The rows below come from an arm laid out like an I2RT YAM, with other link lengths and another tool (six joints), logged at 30 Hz.
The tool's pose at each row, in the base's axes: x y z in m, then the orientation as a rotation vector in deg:
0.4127, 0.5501, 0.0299, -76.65, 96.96, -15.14
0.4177, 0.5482, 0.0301, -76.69, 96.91, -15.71
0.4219, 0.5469, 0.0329, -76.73, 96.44, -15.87
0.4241, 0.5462, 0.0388, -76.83, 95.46, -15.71
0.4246, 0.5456, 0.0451, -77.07, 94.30, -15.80
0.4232, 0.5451, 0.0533, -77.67, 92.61, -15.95
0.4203, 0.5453, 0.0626, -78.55, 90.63, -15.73
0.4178, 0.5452, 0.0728, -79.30, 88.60, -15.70
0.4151, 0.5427, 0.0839, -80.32, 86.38, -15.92
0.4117, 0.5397, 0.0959, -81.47, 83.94, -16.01
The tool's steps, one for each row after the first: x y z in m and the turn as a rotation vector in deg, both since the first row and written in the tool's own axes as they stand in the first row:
0.0016, -0.0041, 0.0030, 0.29, 0.26, -0.26
0.0014, -0.0092, 0.0042, 0.53, -0.01, -0.53
-0.0010, -0.0147, 0.0024, 0.76, -0.81, -0.91
-0.0038, -0.0194, -0.0008, 1.10, -1.58, -1.55
-0.0077, -0.0241, -0.0065, 1.44, -2.64, -2.64
-0.0129, -0.0282, -0.0137, 1.52, -4.04, -3.88
-0.0182, -0.0333, -0.0212, 1.78, -5.40, -5.15
-0.0219, -0.0398, -0.0302, 2.05, -6.70, -6.78
-0.0258, -0.0466, -0.0404, 2.23, -8.17, -8.54

